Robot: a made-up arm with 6 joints. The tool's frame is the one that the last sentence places.
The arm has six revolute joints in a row. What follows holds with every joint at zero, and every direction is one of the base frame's.
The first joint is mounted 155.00 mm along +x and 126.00 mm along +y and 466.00 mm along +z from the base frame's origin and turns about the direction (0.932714, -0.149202, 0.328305).
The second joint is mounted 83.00 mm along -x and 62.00 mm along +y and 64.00 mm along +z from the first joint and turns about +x.
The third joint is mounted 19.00 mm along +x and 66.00 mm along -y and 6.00 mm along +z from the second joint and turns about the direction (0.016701, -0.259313, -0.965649).
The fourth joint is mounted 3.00 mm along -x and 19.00 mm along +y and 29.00 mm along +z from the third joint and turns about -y.
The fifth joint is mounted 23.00 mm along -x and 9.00 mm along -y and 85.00 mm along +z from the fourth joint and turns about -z.
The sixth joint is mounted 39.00 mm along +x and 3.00 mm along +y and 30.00 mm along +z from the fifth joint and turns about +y.
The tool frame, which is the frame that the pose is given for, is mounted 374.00 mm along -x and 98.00 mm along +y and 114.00 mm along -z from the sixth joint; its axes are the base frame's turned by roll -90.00, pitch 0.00 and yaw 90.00 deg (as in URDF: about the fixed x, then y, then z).
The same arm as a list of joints. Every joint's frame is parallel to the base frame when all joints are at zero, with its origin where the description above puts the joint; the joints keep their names.
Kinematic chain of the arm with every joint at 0, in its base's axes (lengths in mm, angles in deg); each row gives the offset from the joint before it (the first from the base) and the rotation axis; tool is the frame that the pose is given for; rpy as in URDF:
joint 1: xyz 155 126 466 axis 0.932714 -0.149202 0.328305
joint 2: xyz -83 62 64 axis +x
joint 3: xyz 19 -66 6 axis 0.016701 -0.259313 -0.965649
joint 4: xyz -3 19 29 axis -y
joint 5: xyz -23 -9 85 axis -z
joint 6: xyz 39 3 30 axis +y
tool: xyz -374 98 -114 rpy -90 0 90

